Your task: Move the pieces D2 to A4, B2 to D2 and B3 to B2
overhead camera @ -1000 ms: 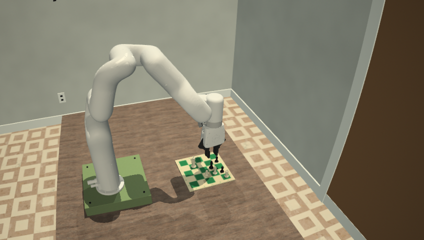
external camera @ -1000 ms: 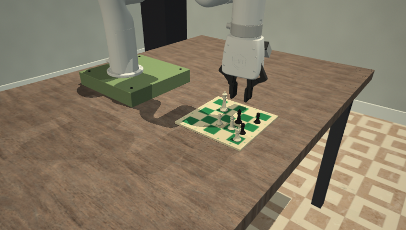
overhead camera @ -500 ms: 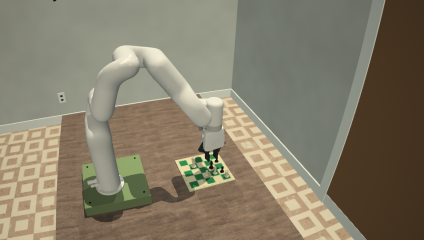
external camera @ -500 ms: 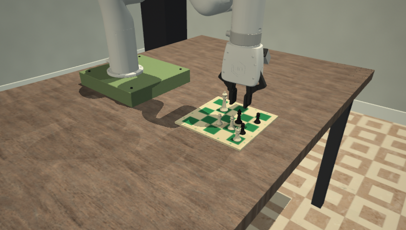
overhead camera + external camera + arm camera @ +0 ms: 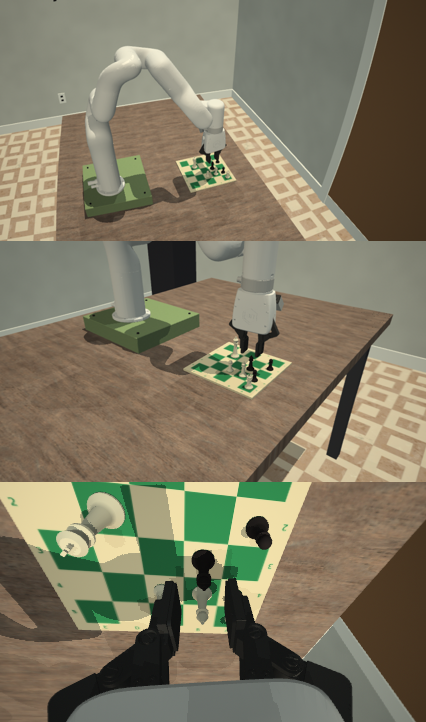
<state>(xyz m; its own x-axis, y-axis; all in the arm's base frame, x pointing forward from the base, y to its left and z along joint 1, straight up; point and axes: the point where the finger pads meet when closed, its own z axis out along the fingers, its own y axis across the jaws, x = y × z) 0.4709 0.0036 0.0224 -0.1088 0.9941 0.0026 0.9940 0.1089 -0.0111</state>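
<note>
The black bishop is 50 mm below my hand. Also, from my hand: chessboard 70 mm below, 40 mm behind; white pawn 60 mm below, 40 mm to the right, 40 mm behind; white king 70 mm behind, 40 mm to the left, 40 mm below.
</note>
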